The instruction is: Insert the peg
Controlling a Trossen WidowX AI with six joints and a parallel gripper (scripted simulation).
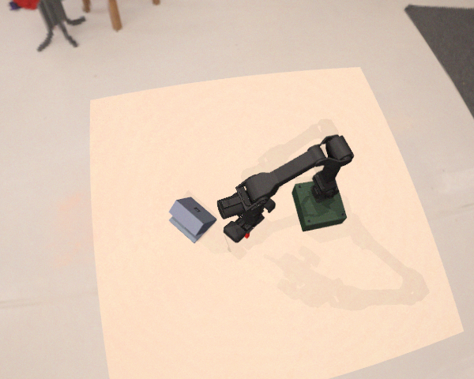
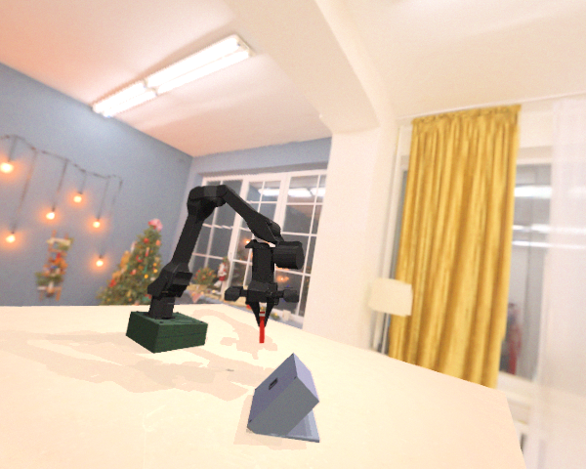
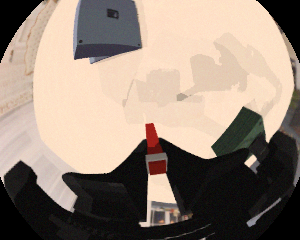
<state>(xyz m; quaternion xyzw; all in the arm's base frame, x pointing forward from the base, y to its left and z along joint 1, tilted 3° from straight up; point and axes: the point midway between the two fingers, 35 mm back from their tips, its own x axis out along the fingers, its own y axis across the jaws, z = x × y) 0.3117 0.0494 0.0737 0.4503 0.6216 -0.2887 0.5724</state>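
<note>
Now: the grey-blue sloped panel 15 cm ahead of my gripper tip, 14 cm to the right of it and 7 cm below it. Also, from my gripper tip: thin red peg: 2 cm above.
</note>
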